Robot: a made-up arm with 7 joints. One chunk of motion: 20 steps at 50 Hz.
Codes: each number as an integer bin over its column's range. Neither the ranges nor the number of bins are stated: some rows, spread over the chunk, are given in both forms.
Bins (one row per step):
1: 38 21 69 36 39 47 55
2: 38 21 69 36 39 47 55
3: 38 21 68 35 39 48 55
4: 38 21 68 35 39 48 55
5: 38 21 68 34 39 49 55
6: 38 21 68 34 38 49 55
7: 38 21 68 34 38 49 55
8: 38 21 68 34 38 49 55
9: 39 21 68 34 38 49 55
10: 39 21 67 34 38 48 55
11: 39 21 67 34 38 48 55
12: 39 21 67 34 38 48 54
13: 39 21 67 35 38 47 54
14: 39 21 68 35 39 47 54
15: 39 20 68 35 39 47 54
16: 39 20 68 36 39 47 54
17: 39 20 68 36 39 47 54
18: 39 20 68 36 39 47 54
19: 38 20 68 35 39 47 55
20: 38 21 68 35 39 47 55
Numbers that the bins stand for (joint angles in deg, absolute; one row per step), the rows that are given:
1: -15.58 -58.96 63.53 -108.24 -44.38 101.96 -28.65
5: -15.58 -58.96 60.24 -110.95 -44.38 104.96 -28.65
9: -13.00 -58.96 60.24 -110.95 -46.34 104.96 -28.65
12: -13.00 -58.96 56.95 -110.95 -46.34 103.46 -30.89
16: -13.00 -61.01 60.24 -108.24 -44.38 101.96 -30.89
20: -15.58 -58.96 60.24 -109.59 -44.38 101.96 -28.65
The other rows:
2: -15.58 -58.96 63.53 -108.24 -44.38 101.96 -28.65
3: -15.58 -58.96 60.24 -109.59 -44.38 103.46 -28.65
4: -15.58 -58.96 60.24 -109.59 -44.38 103.46 -28.65
6: -15.58 -58.96 60.24 -110.95 -46.34 104.96 -28.65
7: -15.58 -58.96 60.24 -110.95 -46.34 104.96 -28.65
8: -15.58 -58.96 60.24 -110.95 -46.34 104.96 -28.65
10: -13.00 -58.96 56.95 -110.95 -46.34 103.46 -28.65
11: -13.00 -58.96 56.95 -110.95 -46.34 103.46 -28.65
13: -13.00 -58.96 56.95 -109.59 -46.34 101.96 -30.89
14: -13.00 -58.96 60.24 -109.59 -44.38 101.96 -30.89
15: -13.00 -61.01 60.24 -109.59 -44.38 101.96 -30.89
17: -13.00 -61.01 60.24 -108.24 -44.38 101.96 -30.89
18: -13.00 -61.01 60.24 -108.24 -44.38 101.96 -30.89
19: -15.58 -61.01 60.24 -109.59 -44.38 101.96 -28.65

